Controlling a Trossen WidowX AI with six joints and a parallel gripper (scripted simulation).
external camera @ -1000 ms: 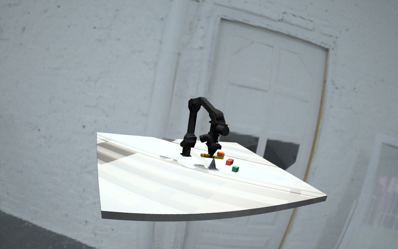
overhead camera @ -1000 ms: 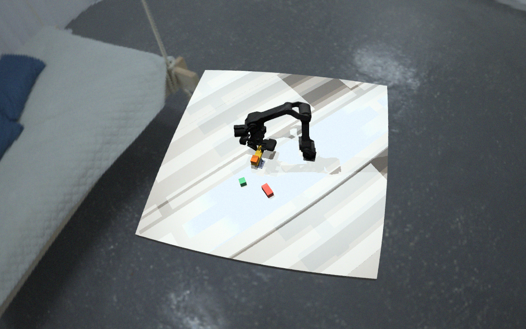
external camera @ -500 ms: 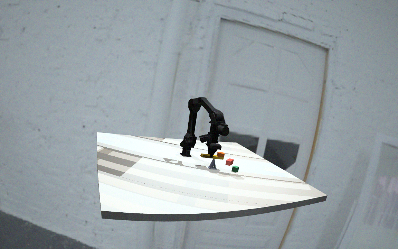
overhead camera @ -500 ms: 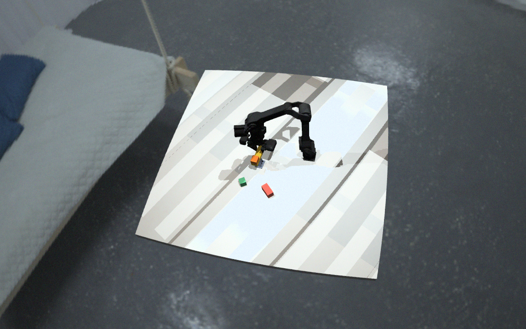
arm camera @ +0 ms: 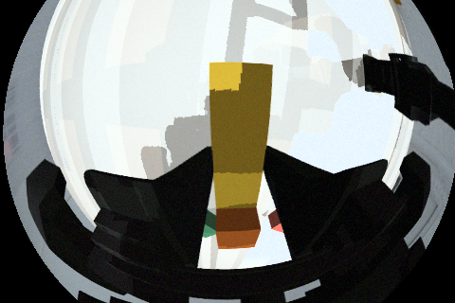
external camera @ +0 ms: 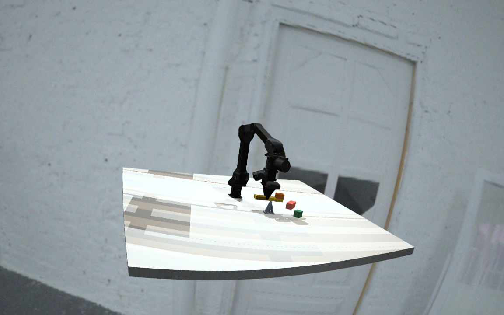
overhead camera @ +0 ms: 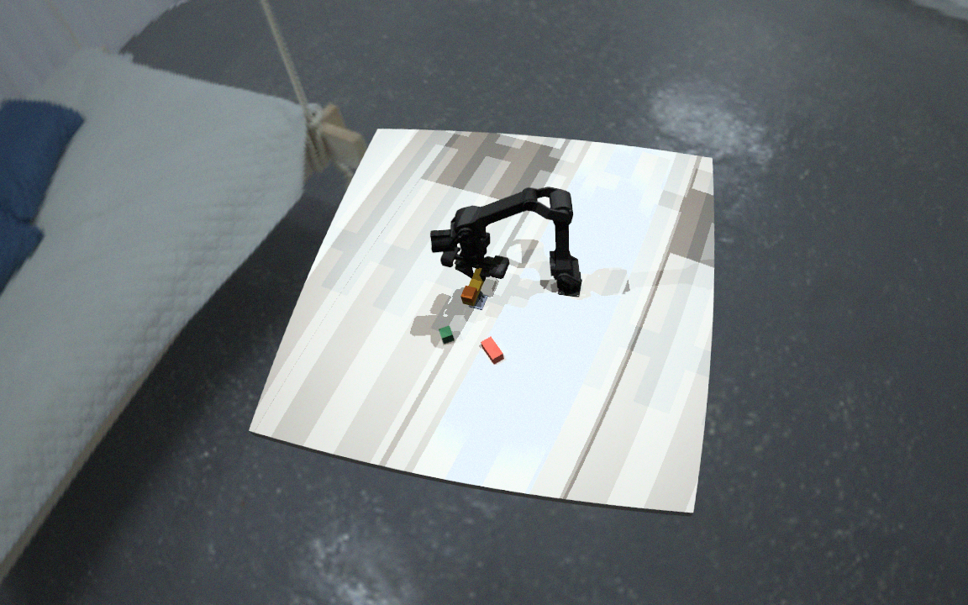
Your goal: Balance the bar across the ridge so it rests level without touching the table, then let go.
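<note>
The yellow bar is 10 mm ahead of my gripper tip, 40 mm to the left of it and 10 mm above it. Round my gripper tip: green block: 60 mm ahead, 160 mm to the left, 60 mm below; red block: 80 mm behind, 190 mm to the left, 60 mm below.
</note>
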